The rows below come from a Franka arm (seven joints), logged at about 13 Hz.
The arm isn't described. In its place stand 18 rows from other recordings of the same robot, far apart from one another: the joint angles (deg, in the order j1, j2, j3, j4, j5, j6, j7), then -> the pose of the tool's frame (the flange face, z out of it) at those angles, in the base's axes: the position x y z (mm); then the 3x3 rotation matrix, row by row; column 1 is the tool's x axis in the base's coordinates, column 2 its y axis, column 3 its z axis.
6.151 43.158 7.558 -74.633 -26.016 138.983 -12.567 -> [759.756 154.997 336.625], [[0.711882 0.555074 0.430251], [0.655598 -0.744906 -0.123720], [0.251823 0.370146 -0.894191]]
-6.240 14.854 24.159 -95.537 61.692 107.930 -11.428 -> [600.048 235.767 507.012], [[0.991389 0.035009 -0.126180], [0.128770 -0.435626 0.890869], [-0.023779 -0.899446 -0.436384]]
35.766 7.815 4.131 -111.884 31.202 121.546 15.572 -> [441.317 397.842 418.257], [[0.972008 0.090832 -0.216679], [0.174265 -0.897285 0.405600], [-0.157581 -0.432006 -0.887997]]
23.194 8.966 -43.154 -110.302 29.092 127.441 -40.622 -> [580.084 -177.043 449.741], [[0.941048 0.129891 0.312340], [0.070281 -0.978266 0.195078], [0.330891 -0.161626 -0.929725]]
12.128 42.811 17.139 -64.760 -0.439 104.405 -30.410 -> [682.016 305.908 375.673], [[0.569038 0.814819 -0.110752], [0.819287 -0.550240 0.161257], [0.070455 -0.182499 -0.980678]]
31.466 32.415 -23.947 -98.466 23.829 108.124 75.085 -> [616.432 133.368 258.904], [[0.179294 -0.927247 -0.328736], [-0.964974 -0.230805 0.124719], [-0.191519 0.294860 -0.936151]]
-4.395 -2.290 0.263 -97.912 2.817 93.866 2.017 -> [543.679 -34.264 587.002], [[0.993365 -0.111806 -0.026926], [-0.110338 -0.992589 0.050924], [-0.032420 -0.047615 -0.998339]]
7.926 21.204 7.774 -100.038 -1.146 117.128 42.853 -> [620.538 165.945 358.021], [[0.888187 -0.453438 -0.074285], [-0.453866 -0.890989 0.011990], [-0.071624 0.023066 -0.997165]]
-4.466 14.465 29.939 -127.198 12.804 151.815 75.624 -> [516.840 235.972 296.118], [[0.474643 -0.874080 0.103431], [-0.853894 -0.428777 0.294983], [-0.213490 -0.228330 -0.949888]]
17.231 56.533 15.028 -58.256 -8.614 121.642 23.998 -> [712.475 350.031 269.882], [[0.992136 0.089585 0.087411], [0.076851 -0.987234 0.139512], [0.098793 -0.131697 -0.986355]]
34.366 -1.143 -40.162 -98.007 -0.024 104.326 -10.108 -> [566.407 -60.786 589.235], [[0.989295 0.073943 0.125812], [0.074578 -0.997215 -0.000337], [0.125437 0.009716 -0.992054]]
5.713 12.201 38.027 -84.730 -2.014 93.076 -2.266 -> [468.614 390.674 572.025], [[0.699016 0.710401 -0.081900], [0.714858 -0.697193 0.053854], [-0.018842 -0.096191 -0.995185]]
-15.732 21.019 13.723 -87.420 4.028 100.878 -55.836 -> [651.928 -36.179 444.143], [[0.615565 0.779877 -0.113452], [0.786082 -0.597346 0.158911], [0.056161 -0.187002 -0.980753]]
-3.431 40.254 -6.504 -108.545 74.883 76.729 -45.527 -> [551.007 27.394 159.467], [[0.944776 -0.263393 -0.194991], [0.186414 -0.057427 0.980791], [-0.269532 -0.962978 -0.005155]]
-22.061 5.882 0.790 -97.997 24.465 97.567 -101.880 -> [559.013 -175.964 519.132], [[0.227511 0.971476 0.066878], [0.878685 -0.234411 0.415890], [0.419704 -0.035855 -0.906953]]
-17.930 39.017 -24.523 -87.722 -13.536 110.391 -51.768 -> [519.403 -438.974 274.599], [[0.822267 0.339844 -0.456489], [0.260063 -0.937857 -0.229763], [-0.506205 0.070211 -0.859550]]
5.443 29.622 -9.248 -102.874 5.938 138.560 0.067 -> [665.057 -34.468 275.133], [[0.986798 -0.116025 0.112997], [-0.114991 -0.993243 -0.015649], [0.114049 0.002449 -0.993472]]
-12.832 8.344 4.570 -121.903 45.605 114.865 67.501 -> [542.512 -35.897 336.565], [[-0.196513 -0.980476 0.007073], [-0.733142 0.151723 0.662936], [-0.651066 0.125089 -0.748643]]
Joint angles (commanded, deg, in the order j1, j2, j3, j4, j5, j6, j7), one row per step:
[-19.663, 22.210, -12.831, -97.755, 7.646, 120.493, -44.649]
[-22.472, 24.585, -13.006, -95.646, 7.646, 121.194, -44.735]
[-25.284, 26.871, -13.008, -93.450, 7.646, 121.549, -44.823]
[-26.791, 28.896, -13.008, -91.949, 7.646, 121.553, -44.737]
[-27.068, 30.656, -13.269, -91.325, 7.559, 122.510, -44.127]
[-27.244, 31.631, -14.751, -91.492, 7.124, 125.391, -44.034]
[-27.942, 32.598, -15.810, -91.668, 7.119, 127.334, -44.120]
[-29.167, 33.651, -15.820, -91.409, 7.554, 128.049, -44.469]
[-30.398, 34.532, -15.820, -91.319, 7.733, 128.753, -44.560]
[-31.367, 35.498, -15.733, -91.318, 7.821, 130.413, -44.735]
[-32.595, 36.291, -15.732, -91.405, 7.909, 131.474, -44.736]
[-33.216, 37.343, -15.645, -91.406, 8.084, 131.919, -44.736]
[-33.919, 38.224, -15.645, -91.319, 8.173, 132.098, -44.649]
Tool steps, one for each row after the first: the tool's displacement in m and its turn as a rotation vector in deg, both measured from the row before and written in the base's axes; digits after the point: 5 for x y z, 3 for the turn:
[-0.00820, -0.03361, -0.00870, -0.776, -0.084, -2.715]
[-0.00950, -0.03159, -0.00809, -0.577, 0.041, -2.518]
[-0.00478, -0.01722, -0.01159, -0.021, 0.632, -1.435]
[-0.00001, -0.00718, -0.01395, -0.390, 0.474, -1.000]
[-0.00807, -0.01703, -0.00635, -2.366, -0.507, -1.283]
[-0.01098, -0.01675, -0.00812, -1.303, -0.126, -1.461]
[-0.00827, -0.01223, -0.00924, 0.051, 0.001, -1.055]
[-0.00937, -0.01176, -0.00859, -0.044, 0.118, -1.196]
[-0.00616, -0.00958, -0.00886, -0.660, -0.338, -0.698]
[-0.01032, -0.01138, -0.00836, -0.280, -0.011, -1.240]
[-0.00517, -0.00460, -0.01199, 0.359, 0.461, -0.633]
[-0.00656, -0.00577, -0.00956, 0.329, 0.497, -0.820]

